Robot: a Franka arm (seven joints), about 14 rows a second.
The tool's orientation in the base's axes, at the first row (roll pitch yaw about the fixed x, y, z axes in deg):
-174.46 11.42 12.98
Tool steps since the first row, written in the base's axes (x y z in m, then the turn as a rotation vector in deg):
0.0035 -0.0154 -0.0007 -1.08 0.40 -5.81
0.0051 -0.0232 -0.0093 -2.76 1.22 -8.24
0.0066 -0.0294 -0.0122 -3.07 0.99 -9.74
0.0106 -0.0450 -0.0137 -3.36 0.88 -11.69
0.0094 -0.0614 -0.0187 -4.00 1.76 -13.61
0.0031 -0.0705 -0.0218 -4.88 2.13 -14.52
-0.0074 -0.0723 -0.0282 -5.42 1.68 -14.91
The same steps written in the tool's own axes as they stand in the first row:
0.0001 0.0158 -0.0008 0.21 -0.06 5.92
0.0016 0.0245 0.0068 -0.74 -0.97 8.69
0.0022 0.0311 0.0090 -0.79 -0.67 10.21
0.0029 0.0473 0.0089 -0.70 -0.44 12.17
-0.0008 0.0635 0.0132 -0.74 -1.25 14.22
-0.0082 0.0714 0.0171 -1.32 -1.70 15.32
-0.0174 0.0716 0.0255 -1.85 -1.34 15.79

